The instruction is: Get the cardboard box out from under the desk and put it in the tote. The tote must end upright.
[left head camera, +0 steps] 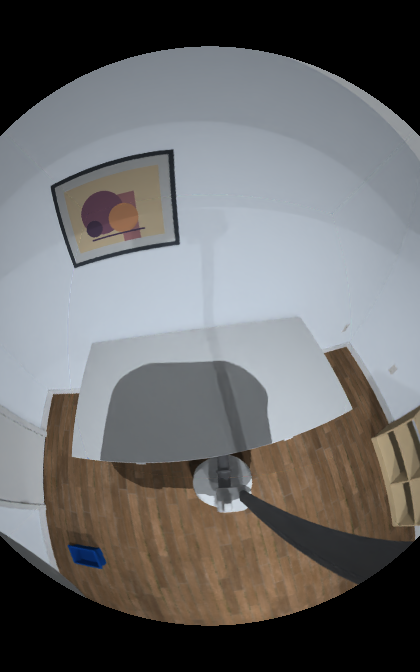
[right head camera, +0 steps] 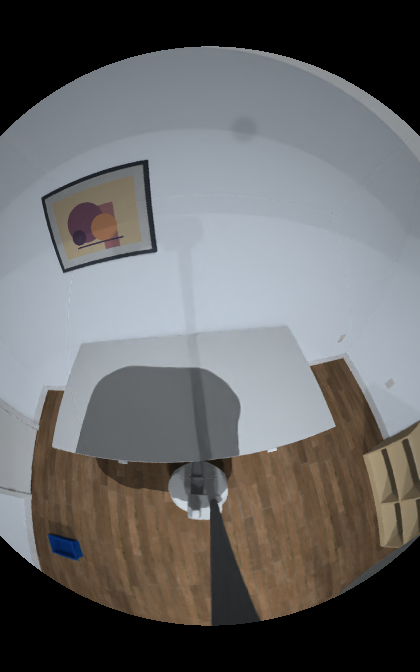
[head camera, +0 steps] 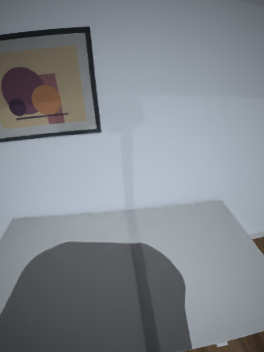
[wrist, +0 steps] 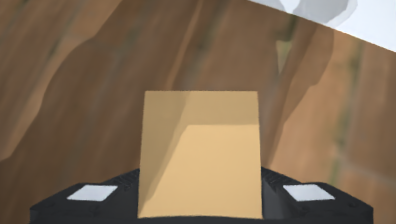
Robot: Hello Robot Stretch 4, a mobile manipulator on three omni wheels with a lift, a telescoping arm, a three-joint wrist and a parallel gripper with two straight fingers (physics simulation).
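Frame: origin at the robot's base, x up, y right, z ahead, level; centimetres.
Where they show: gripper, fingertip midpoint: (wrist: 201, 180).
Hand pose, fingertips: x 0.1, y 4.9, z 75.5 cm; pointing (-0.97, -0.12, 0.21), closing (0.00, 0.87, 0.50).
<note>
After its pixels a point has its place.
The cardboard box (wrist: 205, 154) {y 4.2, x 3.8, z 77.4 cm} is tan and lies on the wooden floor in shadow under the desk; it shows only in the wrist view. My gripper (wrist: 199, 192) {y 4.9, x 0.1, z 75.5 cm} is open, with one black finger on each side of the box's near end. The white desk (head camera: 220, 251) {y 45.7, x 69.3, z 59.1 cm} (left head camera: 300, 370) {y 45.9, x 69.3, z 55.3 cm} (right head camera: 280, 380) stands against the wall and hides the box and gripper from the head views. The blue tote (left head camera: 86, 556) (right head camera: 65, 546) sits upright on the floor far to the left, near the wall.
My round base (left head camera: 222, 482) (right head camera: 197, 487) stands at the desk's front edge. A tan shelf unit (left head camera: 382, 452) {y 161.9, x 5.2, z -21.9 cm} (right head camera: 372, 475) is at the right. A framed picture (head camera: 44, 85) {y -40.1, x 148.8, z 88.1 cm} hangs above the desk. The white wall (wrist: 350, 20) {y 10.9, x -0.8, z 96.7 cm} lies beyond the box.
</note>
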